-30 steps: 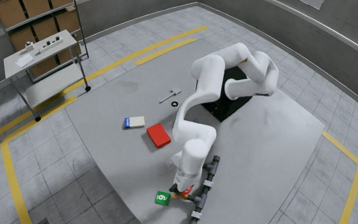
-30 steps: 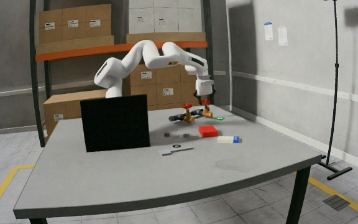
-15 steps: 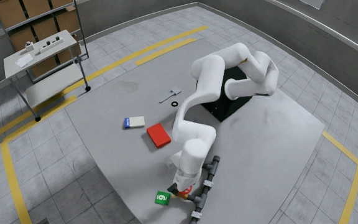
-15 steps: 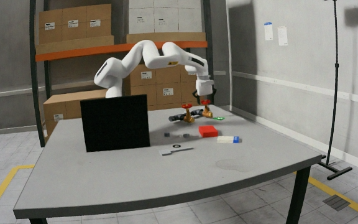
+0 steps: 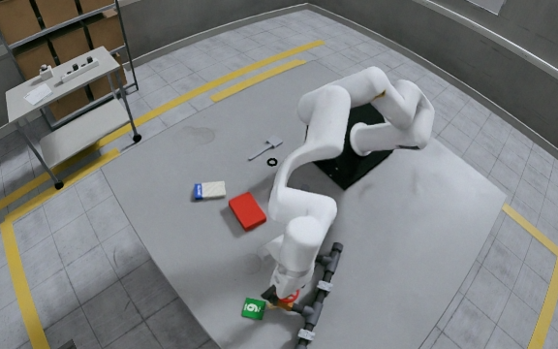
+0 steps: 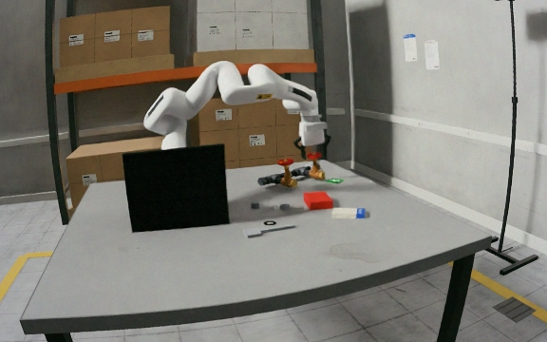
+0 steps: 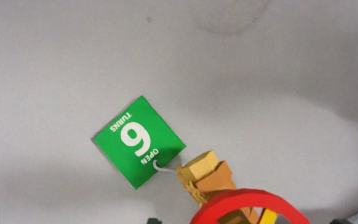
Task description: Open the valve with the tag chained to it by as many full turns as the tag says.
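Now: hand 7 cm short of the green tag, 3 cm to the left of it and 11 cm above it. The rest, counted from my hand: grey nut 23 cm behind, 32 cm to the right, 11 cm below; then white-and-blue box 5 cm behind, 47 cm to the right, 11 cm below; then red block 11 cm behind, 32 cm to the right, 10 cm below.
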